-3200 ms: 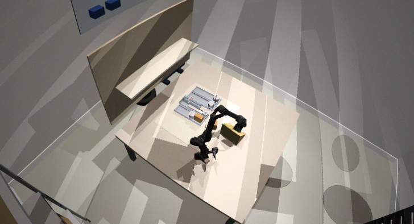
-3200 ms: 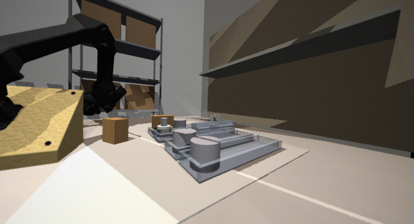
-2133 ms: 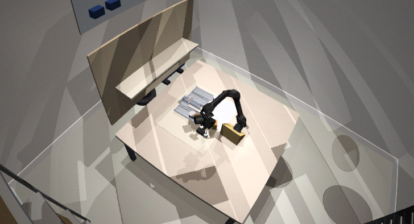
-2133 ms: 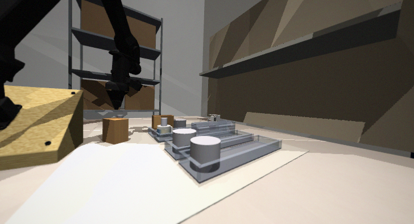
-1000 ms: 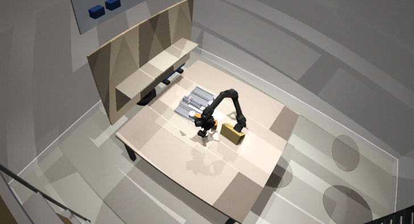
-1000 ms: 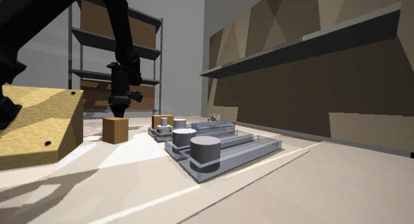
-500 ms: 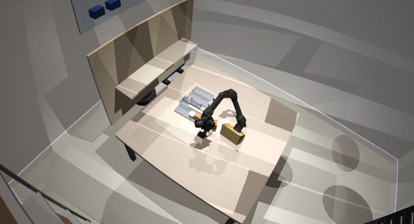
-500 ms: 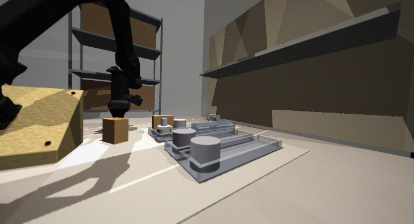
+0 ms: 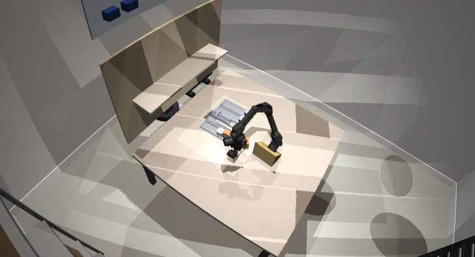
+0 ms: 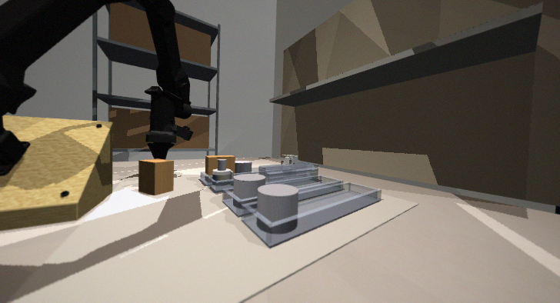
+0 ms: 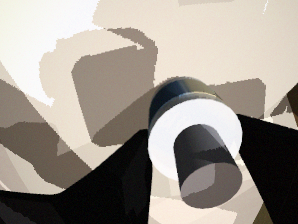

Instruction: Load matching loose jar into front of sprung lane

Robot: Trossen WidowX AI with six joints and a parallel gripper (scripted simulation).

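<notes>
Now: the brown box 150 mm ahead of my gripper tip and 80 mm to the right of it. Round my gripper tip: shelf board (640 mm ahead, 100 mm to the right, 330 mm above).
</notes>
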